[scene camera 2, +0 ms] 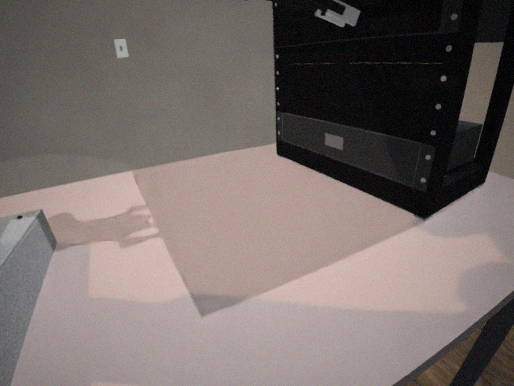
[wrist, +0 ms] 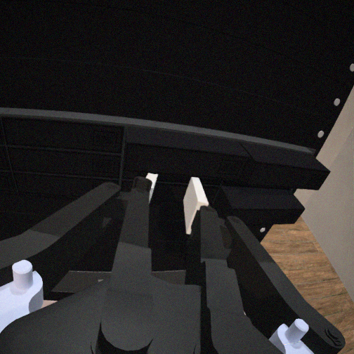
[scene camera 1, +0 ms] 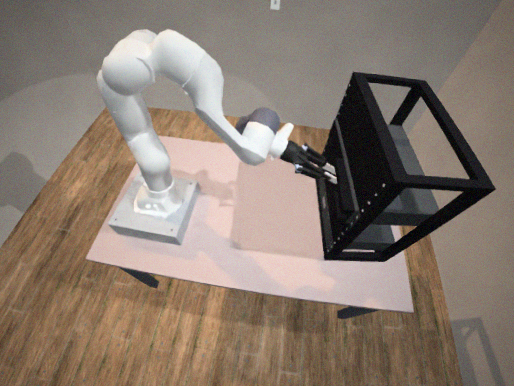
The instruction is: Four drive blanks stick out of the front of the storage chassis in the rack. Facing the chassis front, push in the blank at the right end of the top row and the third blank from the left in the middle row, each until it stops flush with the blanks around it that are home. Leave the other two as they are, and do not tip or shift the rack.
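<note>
The black rack (scene camera 1: 382,135) (scene camera 2: 350,182) stands upright. In the wrist view the chassis front (wrist: 60,162) lies below a long grey edge. Two neighbouring blanks stick out in its top row: one left of centre (wrist: 175,152) and the right-end blank (wrist: 290,162). Below the latter, the right-end middle-row blank (wrist: 262,205) also sticks out. The third middle-row blank is mostly hidden in the dark behind the fingertips. My gripper (scene camera 1: 332,173) (scene camera 2: 339,11) (wrist: 171,183) is partly open and empty, its pale tips close before that spot; contact cannot be told.
A grey panel with a pale label (scene camera 2: 334,141) is low on the rack front. Grey boxes (scene camera 1: 412,200) show inside the rack. The rack stands on the pink table (scene camera 1: 280,280) (scene camera 2: 250,345), beyond the arm's grey base (scene camera 1: 150,227) (scene camera 2: 25,270).
</note>
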